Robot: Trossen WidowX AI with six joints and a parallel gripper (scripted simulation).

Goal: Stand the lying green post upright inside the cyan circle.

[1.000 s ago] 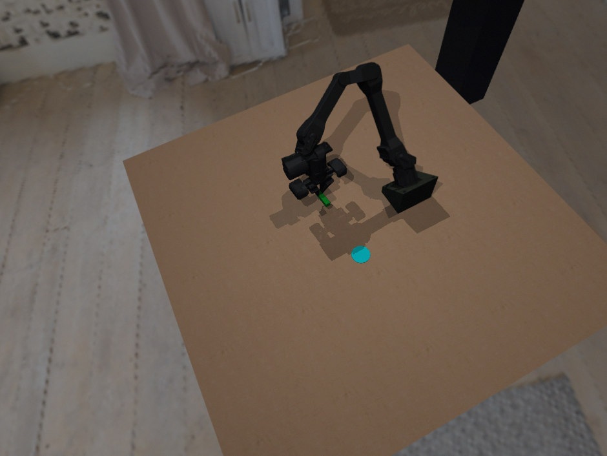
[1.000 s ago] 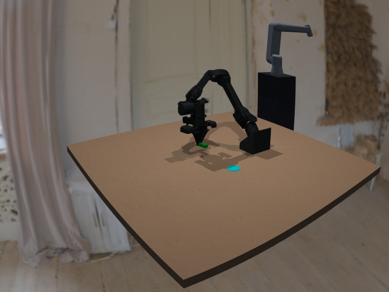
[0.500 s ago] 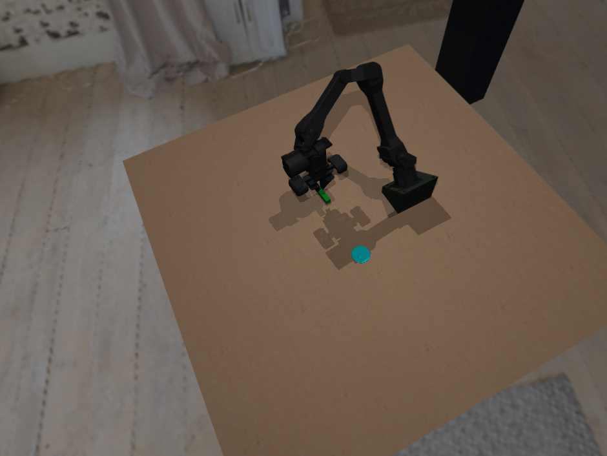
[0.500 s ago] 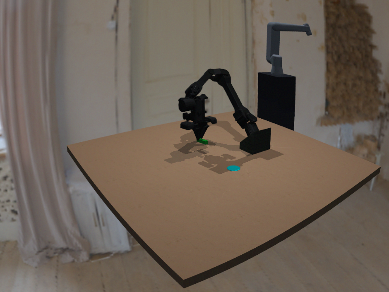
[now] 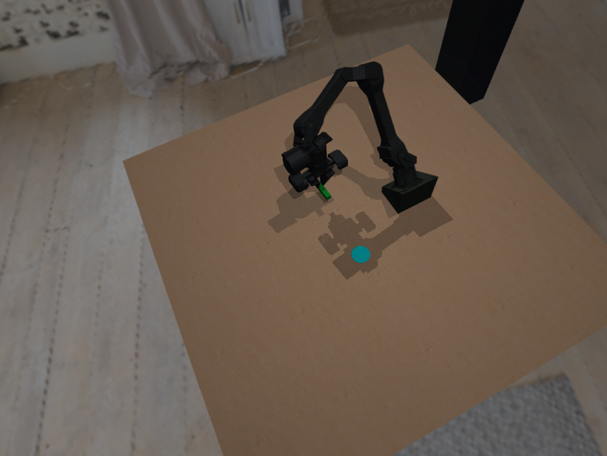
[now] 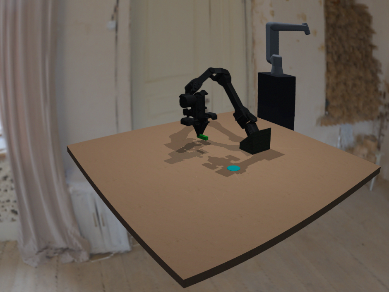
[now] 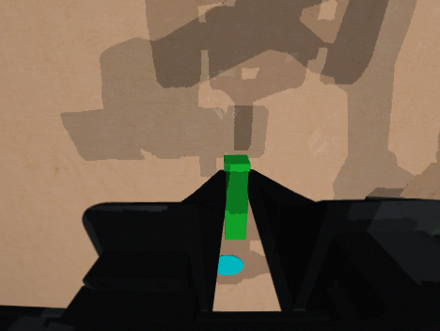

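The cyan circle is 2 cm behind my gripper tip, 24 cm to the left of it and 9 cm below it. From my gripper tip the other things lie so: green post: 2 cm to the left.
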